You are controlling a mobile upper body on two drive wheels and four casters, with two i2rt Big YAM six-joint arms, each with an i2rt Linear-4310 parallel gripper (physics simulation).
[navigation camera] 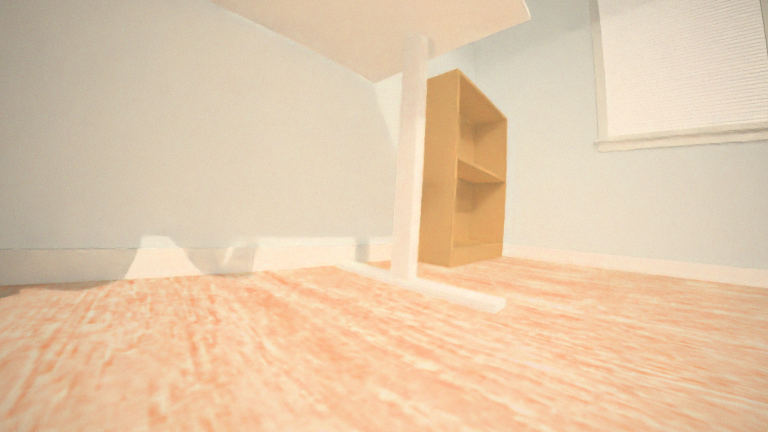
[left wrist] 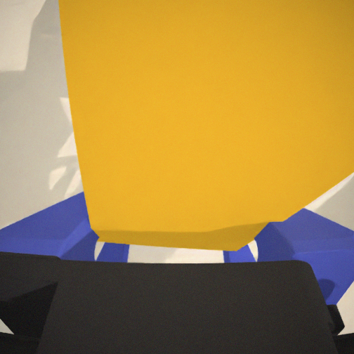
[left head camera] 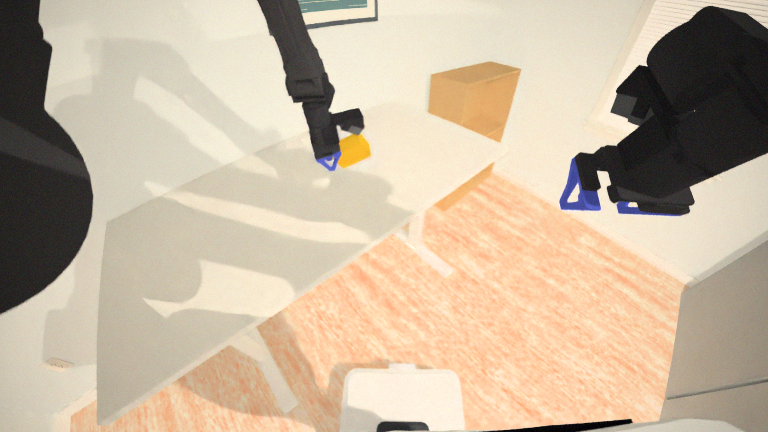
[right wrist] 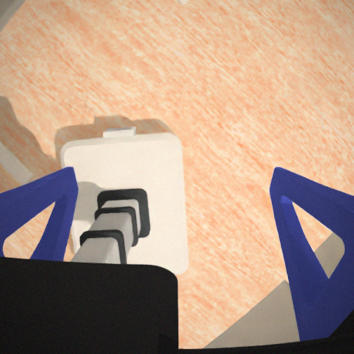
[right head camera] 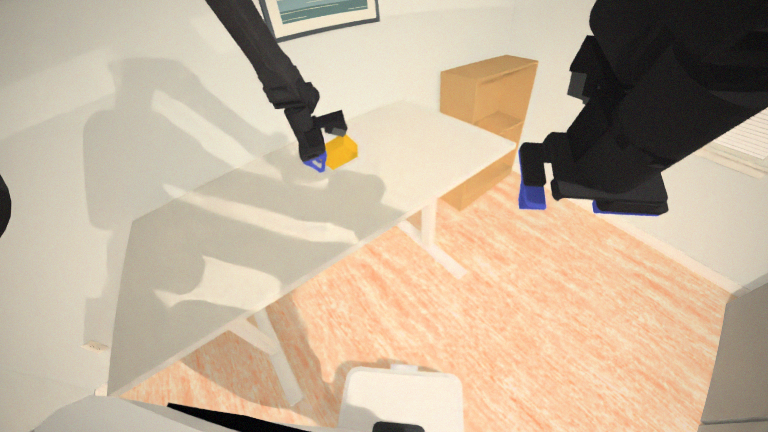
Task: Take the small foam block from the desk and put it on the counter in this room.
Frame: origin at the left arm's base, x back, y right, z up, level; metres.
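Seen in the pictures: left gripper, fingertip midpoint: [left head camera: 331,165] [right head camera: 321,167]; right gripper, fingertip midpoint: [left head camera: 590,207] [right head camera: 557,206].
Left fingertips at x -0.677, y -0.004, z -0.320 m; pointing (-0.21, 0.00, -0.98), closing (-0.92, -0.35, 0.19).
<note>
Offsets run from my left fingertips to a thing's top centre. "*": to the spot under its first point.
The foam block is yellow. The block {dx -0.006, dy +0.061, dz +0.096 m} [left head camera: 354,150] [right head camera: 342,152] [left wrist: 210,115] is held in my left gripper [left head camera: 330,161] [right head camera: 316,162], whose blue fingers show at both sides of the block's near end in the left wrist view. In the head views they appear over the white desk [left head camera: 429,155] [right head camera: 424,145] [navigation camera: 375,32]; the height above its top is hard to tell. My right gripper [left head camera: 606,206] [right head camera: 569,206] [right wrist: 173,177] is open, with its blue fingers wide apart and nothing between them, right of the desk. I cannot make out a counter in these views.
A wooden bookshelf [left head camera: 446,94] [right head camera: 458,91] [navigation camera: 437,177] stands beyond the desk's far end. The desk's leg {* dx -0.525, dy +0.334, dz -0.663 m} [navigation camera: 410,161] has a long foot on the floor. A grey panel [left head camera: 719,333] [right head camera: 743,354] stands at the right. My white base [left head camera: 402,397] [right head camera: 402,394] [right wrist: 155,170] is at the bottom of the head views.
</note>
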